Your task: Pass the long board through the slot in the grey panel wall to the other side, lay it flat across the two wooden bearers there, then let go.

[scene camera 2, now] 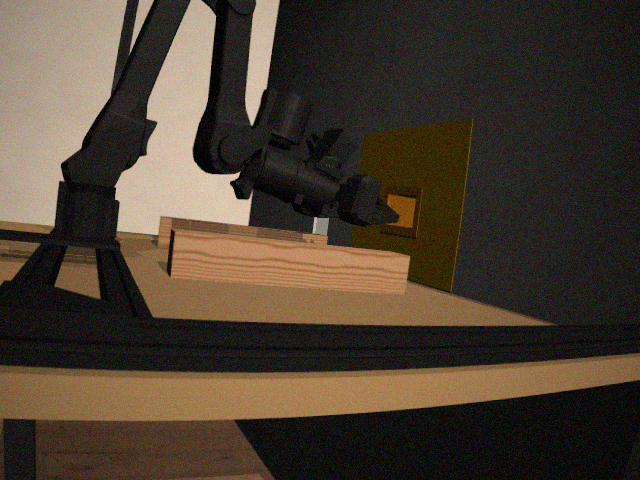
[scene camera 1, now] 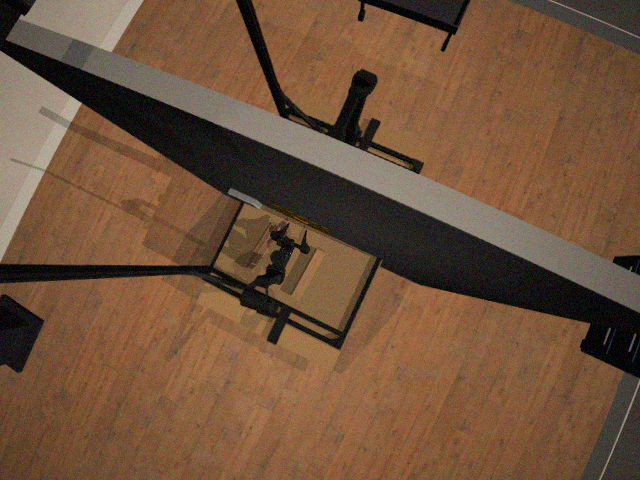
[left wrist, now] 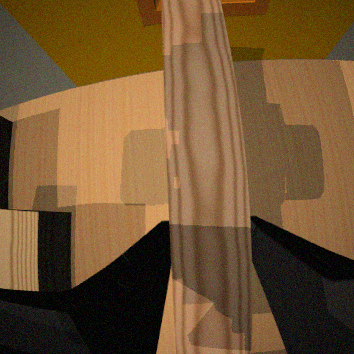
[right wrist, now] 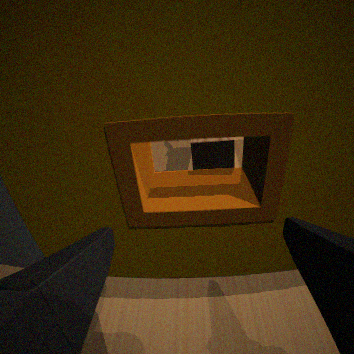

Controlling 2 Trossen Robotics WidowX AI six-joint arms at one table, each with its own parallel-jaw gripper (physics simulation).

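The long board (left wrist: pixel 205 125) runs up the left wrist view, its far part overlapping the slot's frame (left wrist: pixel 149 15). My left gripper (left wrist: pixel 208 227) is shut on it. In the right wrist view a dark rectangle, apparently the board's end (right wrist: pixel 212 155), shows through the framed slot (right wrist: pixel 200 126) (scene camera 2: pixel 419 214); how far in it reaches is unclear. My right gripper (right wrist: pixel 199 232) (scene camera 1: pixel 296 228) is open and empty, in front of and slightly below the slot. Two wooden bearers stand on the table on the right arm's side, the nearer bearer (scene camera 2: pixel 289 263) and the farther bearer (scene camera 2: pixel 166 232) roughly parallel.
The tall panel wall (scene camera 1: pixel 258 124) (scene camera 2: pixel 542 155) divides the two arms and hides most of the left arm in scene camera 1. An olive plate (scene camera 2: pixel 439 155) surrounds the slot. In the left wrist view a pale wooden block (left wrist: pixel 19 250) with a dark side stands left of the left gripper.
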